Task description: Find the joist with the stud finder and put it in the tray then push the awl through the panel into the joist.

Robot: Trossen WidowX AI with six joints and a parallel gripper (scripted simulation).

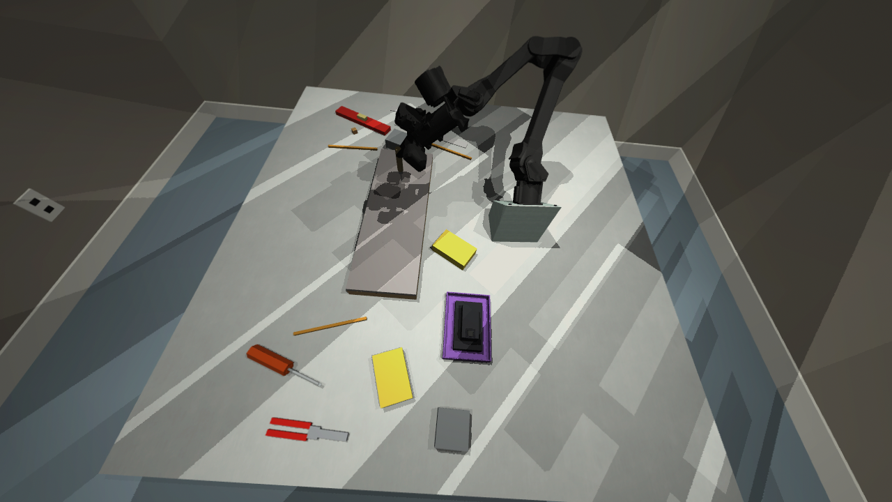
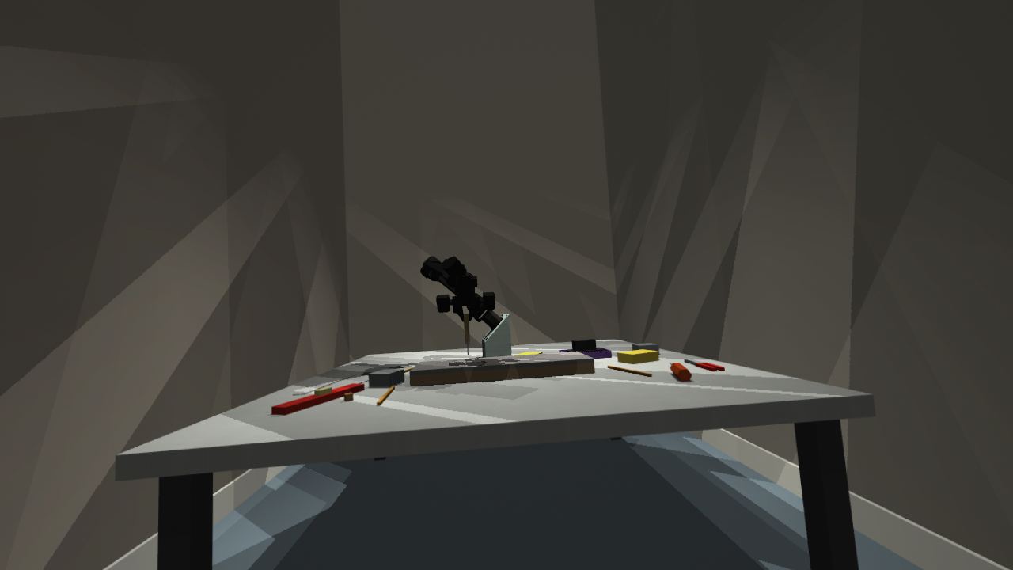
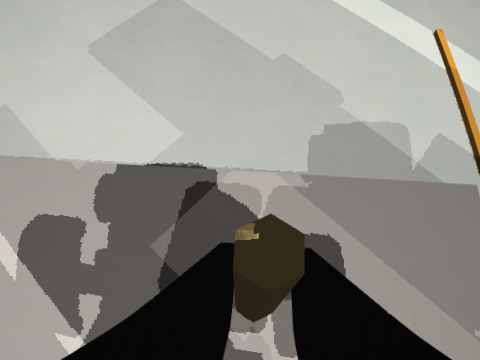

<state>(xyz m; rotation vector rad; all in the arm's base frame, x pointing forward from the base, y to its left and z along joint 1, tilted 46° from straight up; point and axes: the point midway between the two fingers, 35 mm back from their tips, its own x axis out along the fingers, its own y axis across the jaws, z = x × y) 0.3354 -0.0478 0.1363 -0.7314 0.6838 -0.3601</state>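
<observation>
Now: the awl 5 cm below my gripper tip. Also, from my gripper tip: purple tray 20 cm behind, 44 cm to the left, 15 cm below; then stud finder 20 cm behind, 45 cm to the left, 12 cm below; then red level 18 cm ahead, 35 cm to the right, 15 cm below.
</observation>
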